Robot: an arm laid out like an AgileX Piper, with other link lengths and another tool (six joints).
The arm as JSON. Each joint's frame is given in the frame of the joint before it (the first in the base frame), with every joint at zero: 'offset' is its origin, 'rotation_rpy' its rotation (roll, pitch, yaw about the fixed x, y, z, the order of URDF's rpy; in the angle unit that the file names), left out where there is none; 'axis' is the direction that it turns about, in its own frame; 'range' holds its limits. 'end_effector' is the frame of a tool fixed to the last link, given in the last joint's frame.
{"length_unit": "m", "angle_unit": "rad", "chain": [
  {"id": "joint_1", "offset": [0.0, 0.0, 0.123], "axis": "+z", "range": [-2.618, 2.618]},
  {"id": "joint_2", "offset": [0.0, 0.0, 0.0], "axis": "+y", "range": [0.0, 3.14]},
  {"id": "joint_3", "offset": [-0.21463, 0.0, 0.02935], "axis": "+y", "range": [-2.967, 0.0]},
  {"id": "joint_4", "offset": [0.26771, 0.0, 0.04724], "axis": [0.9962, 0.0, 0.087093], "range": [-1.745, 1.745]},
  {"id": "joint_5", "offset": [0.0, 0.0, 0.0], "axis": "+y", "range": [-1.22, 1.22]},
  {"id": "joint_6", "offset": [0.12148, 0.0, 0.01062], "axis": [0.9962, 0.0, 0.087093], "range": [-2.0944, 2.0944]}
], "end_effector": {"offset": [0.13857, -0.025, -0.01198], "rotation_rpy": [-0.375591, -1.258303, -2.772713]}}
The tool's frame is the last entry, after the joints.
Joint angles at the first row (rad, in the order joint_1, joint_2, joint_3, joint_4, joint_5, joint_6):
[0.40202, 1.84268, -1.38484, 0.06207, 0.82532, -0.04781]
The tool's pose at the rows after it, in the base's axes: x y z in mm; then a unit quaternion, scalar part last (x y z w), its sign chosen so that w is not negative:
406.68 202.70 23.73 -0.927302 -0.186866 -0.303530 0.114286
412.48 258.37 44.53 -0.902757 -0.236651 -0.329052 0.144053
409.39 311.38 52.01 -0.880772 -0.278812 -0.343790 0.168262
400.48 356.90 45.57 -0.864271 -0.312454 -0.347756 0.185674
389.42 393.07 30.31 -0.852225 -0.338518 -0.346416 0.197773
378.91 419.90 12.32 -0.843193 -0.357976 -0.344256 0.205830
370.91 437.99 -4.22 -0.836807 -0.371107 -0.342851 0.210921
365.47 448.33 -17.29 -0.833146 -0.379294 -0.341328 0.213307
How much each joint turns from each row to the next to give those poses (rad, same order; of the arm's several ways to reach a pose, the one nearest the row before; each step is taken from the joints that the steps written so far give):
[0.07830, 0.04006, -0.13565, 0.02817, 0.01699, -0.03849]
[0.08912, 0.05957, -0.13083, 0.01979, -0.00044, -0.03354]
[0.08777, 0.07939, -0.11796, 0.00850, -0.01119, -0.01572]
[0.07743, 0.09260, -0.10090, 0.00195, -0.01652, -0.00477]
[0.06263, 0.09132, -0.07842, 0.00064, -0.02323, -0.00214]
[0.04766, 0.07867, -0.05532, -0.00034, -0.02843, -0.00168]
[0.03260, 0.06097, -0.03570, -0.00033, -0.02867, -0.00187]
[0.01967, 0.04103, -0.01886, -0.00032, -0.02228, -0.00192]

